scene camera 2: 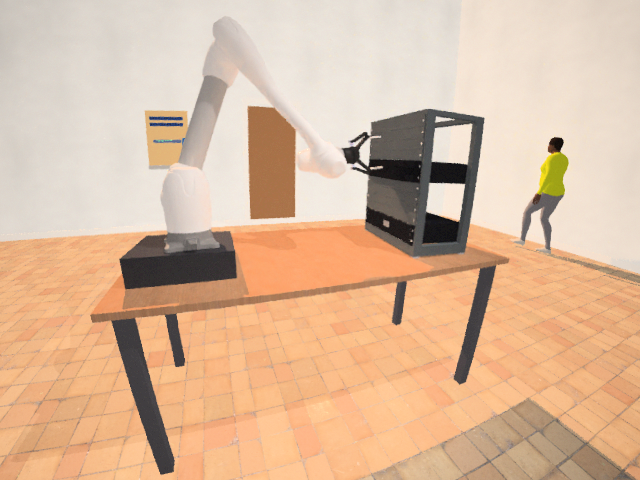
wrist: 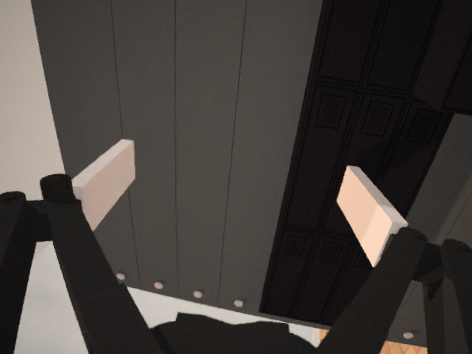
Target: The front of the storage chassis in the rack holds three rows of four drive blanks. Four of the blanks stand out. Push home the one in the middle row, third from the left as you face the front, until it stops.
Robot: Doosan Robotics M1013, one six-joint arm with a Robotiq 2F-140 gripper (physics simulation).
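Frame: origin at the arm's base, x ahead, y left, z up, level; millimetres.
Where they show: gripper, fingertip midpoint: (scene camera 2: 380, 152) (wrist: 238, 171); arm's base, origin of the base link: (scene camera 2: 190, 244).
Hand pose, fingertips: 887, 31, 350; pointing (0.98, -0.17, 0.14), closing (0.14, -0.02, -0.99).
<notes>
Each offset is from my fingertips to the top centre of the thing, as dx, dy, dz. "*": to the spot under its first point. Level surfaces: height alone.
The black storage chassis (scene camera 2: 395, 170) (wrist: 307, 195) is a dark band across the rack's front. In the wrist view the picture is turned, and its rows run steeply as columns of dark blanks. The middle-row blank third from the left (wrist: 400, 42) seems to be near the top edge; how far it stands out I cannot tell. A dark block @(* -40, -68, -100) (wrist: 462, 85) at the right seems to stand out. My gripper (scene camera 2: 377, 152) (wrist: 238, 171) is wide open and empty, close before the rack front. One pale fingertip overlaps the chassis in view, the other the grey panels; contact cannot be told.
The grey rack (scene camera 2: 421, 206) stands on the table @(dz -443) (scene camera 2: 310, 258). Grey panels @(* +6, -91, +58) (scene camera 2: 395, 139) (wrist: 200, 125) lie above the chassis, and more grey panels (scene camera 2: 392, 198) lie below it. A black unit (scene camera 2: 400, 228) sits low in the rack. A person (scene camera 2: 553, 173) stands behind the rack, to the right.
</notes>
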